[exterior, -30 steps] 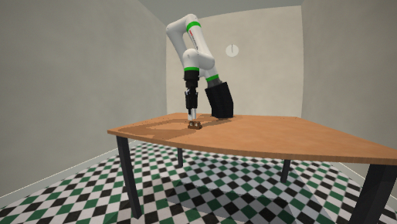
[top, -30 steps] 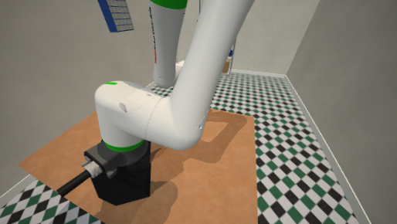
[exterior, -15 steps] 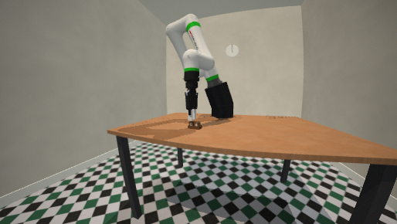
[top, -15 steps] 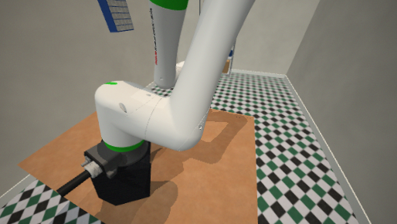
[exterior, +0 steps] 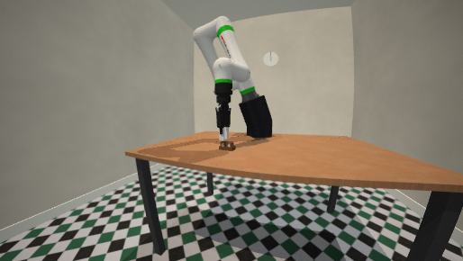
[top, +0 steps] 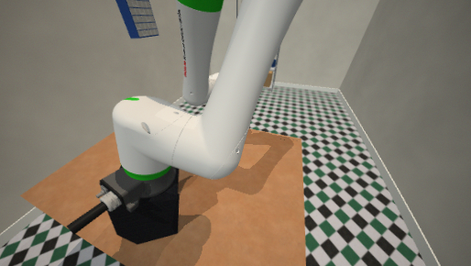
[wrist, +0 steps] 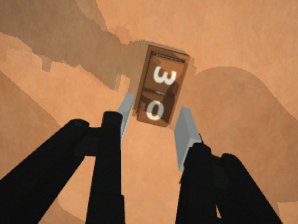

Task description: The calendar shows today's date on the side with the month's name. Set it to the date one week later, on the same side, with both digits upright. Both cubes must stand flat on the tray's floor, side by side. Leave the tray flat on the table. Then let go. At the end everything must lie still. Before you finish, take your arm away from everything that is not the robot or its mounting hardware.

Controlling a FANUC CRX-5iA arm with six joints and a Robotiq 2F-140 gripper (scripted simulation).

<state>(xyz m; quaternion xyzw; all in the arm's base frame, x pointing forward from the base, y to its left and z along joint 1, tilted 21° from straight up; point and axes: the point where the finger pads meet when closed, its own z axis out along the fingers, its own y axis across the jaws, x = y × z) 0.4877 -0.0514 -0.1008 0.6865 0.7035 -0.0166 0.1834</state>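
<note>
Right now the brown cube is 60 mm below my hand. From my hand the other things lie so: brown calendar tray 70 mm below, 20 mm to the left.
</note>
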